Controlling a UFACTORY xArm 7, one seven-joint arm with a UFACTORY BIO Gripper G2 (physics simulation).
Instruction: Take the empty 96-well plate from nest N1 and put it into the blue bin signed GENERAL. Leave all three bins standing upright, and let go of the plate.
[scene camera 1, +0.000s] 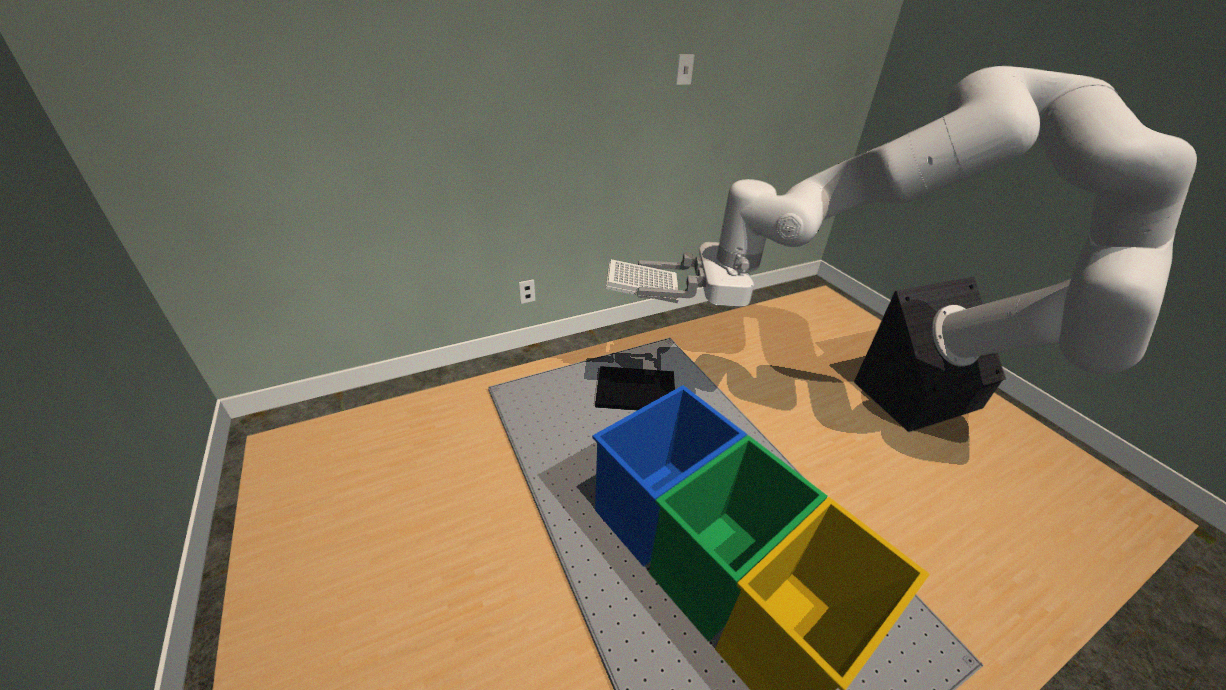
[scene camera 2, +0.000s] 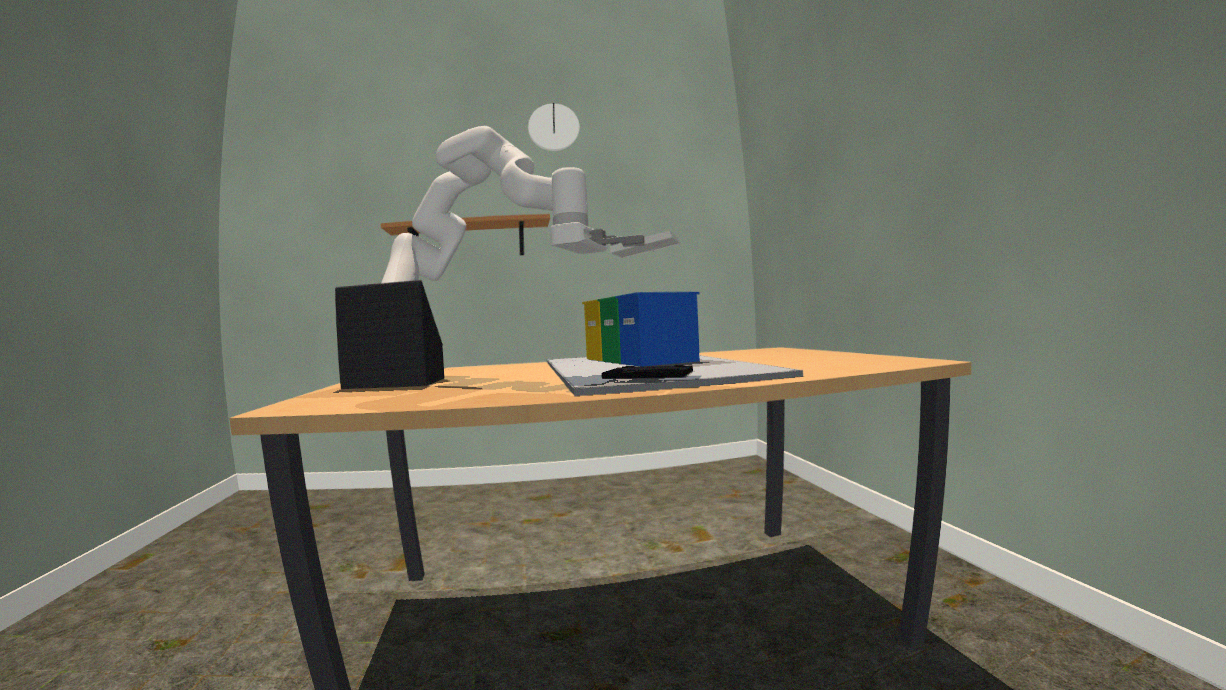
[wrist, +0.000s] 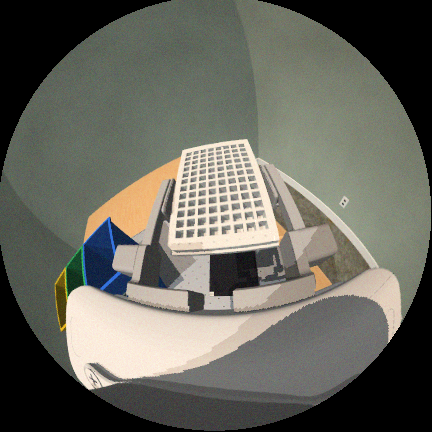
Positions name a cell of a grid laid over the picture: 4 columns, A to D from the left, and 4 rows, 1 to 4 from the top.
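Observation:
Visible: the gripper (scene camera 1: C2); a white 96-well plate (scene camera 1: C2), (wrist: C2); a blue bin (scene camera 1: C3), (scene camera 2: C2), (wrist: A3); a green bin (scene camera 1: C4), (scene camera 2: B2); a yellow bin (scene camera 1: C4); a black nest (scene camera 1: C3).

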